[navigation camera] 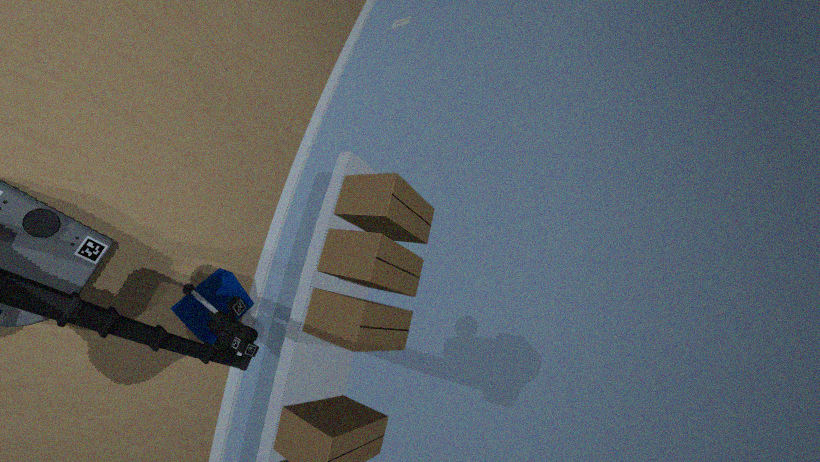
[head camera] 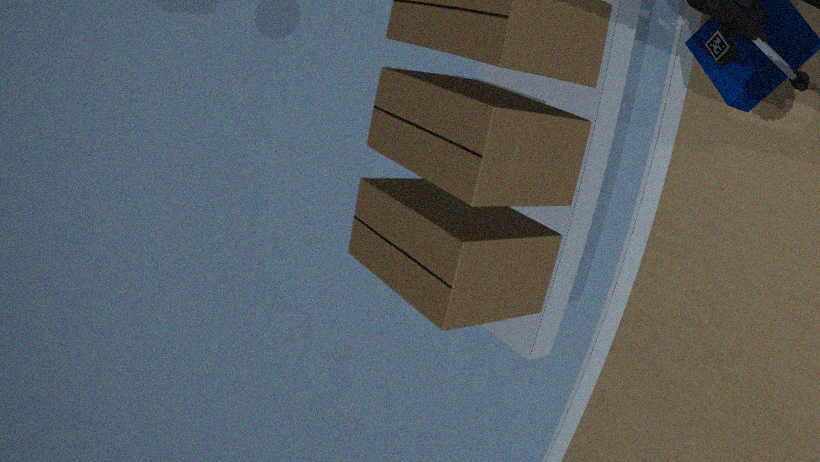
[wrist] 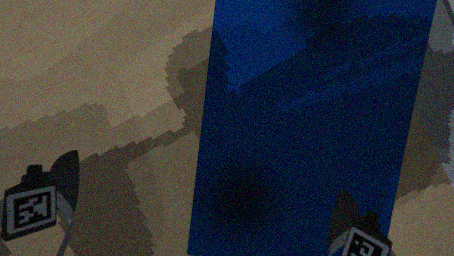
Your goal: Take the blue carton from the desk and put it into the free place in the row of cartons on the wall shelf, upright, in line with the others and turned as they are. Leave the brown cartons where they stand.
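Places are measured from the robot's base along level axes (x ahead, y left, z up), in millimetres.
Pixels of known places: gripper, fingertip midpoint: (navigation camera: 200, 307) (head camera: 777, 46); robot's base, origin of the base link: (navigation camera: 41, 221).
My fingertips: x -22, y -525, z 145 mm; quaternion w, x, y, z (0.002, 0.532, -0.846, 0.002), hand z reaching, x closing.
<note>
Ahead of a thing's pixels: the offset from my fingertips to its top centre. Level surfaces: height alone.
The blue carton @(dy -92, dx +18, dz -25 mm) (head camera: 745, 91) (navigation camera: 226, 281) (wrist: 300, 140) stands beside the wall; its support is hard to make out. My gripper (head camera: 760, 64) (navigation camera: 213, 297) (wrist: 209, 190) is open over it, with nothing between the fingers. In the wrist view the right finger overlaps the carton's near right part, and the left finger is out past its left side. Brown cartons @(dy -92, dx +320, dz +694 mm) (head camera: 527, 154) (navigation camera: 344, 252) stand in a row on the white wall shelf (head camera: 573, 229) (navigation camera: 318, 373). The free place shows in the navigation view, between the third carton from the top and the one below it.
The robot's grey base (navigation camera: 57, 258) is at the left of the navigation view, with the dark arm (navigation camera: 131, 335) reaching to the gripper beside the shelf. The blue-grey wall (head camera: 172, 229) (navigation camera: 631, 172) is behind the cartons. The tan floor @(dz -145 mm) (head camera: 734, 286) (navigation camera: 143, 114) meets it at a pale skirting strip.
</note>
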